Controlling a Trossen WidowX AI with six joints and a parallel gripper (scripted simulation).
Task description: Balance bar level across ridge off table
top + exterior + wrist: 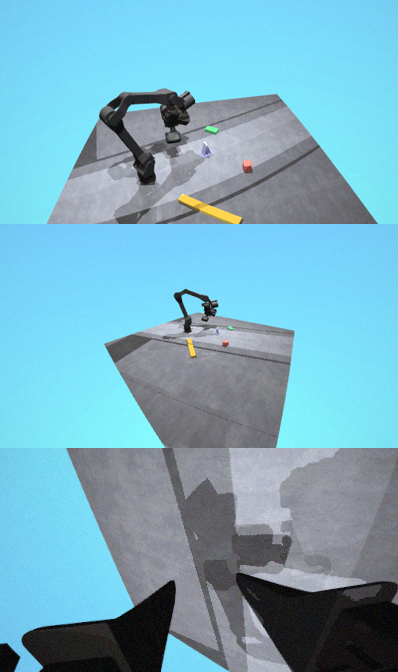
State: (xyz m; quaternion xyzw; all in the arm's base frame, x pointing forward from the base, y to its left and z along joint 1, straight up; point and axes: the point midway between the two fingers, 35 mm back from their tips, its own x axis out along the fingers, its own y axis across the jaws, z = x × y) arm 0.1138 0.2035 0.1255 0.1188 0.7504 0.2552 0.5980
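Right now the yellow bar is 14 cm ahead of my gripper tip, 41 cm to the right of it and 9 cm below it. Also, from my gripper tip: purple ridge (17 cm ahead, 9 cm to the right, 6 cm below); then green block (21 cm ahead, 9 cm to the left, 9 cm below); then red cube (33 cm ahead, 22 cm to the right, 8 cm below).
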